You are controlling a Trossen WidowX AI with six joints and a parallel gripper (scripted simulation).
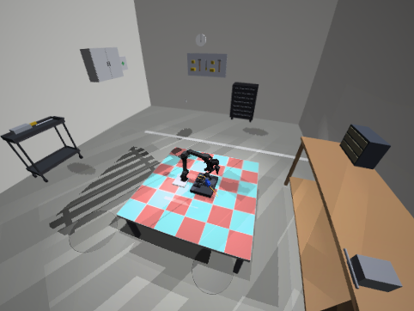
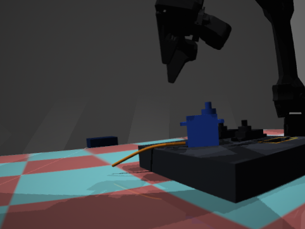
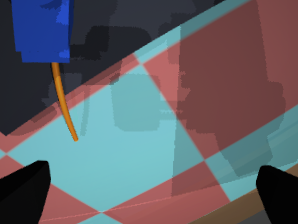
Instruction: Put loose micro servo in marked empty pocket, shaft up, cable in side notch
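The dark robot deck lies 70 mm behind my gripper tip, 10 mm to the left of it and 150 mm below it.
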